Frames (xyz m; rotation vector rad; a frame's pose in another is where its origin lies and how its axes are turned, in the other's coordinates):
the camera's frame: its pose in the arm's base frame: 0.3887 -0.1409 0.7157 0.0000 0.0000 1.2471
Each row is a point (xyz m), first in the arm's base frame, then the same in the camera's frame.
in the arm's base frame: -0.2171 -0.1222 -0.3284
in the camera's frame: -0.1750 0.5803 -1.0441
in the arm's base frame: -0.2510 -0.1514 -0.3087
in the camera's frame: -0.2134 0.6031 -1.0244
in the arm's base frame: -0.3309 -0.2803 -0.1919
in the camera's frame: -0.3610 0.6379 -0.9076
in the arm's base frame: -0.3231 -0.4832 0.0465
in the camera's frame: -0.5509 0.5660 -0.6692
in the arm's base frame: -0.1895 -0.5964 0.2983
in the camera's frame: -0.6158 0.4033 -0.4174
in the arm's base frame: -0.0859 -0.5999 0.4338
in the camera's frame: -0.5861 0.3040 -0.2819
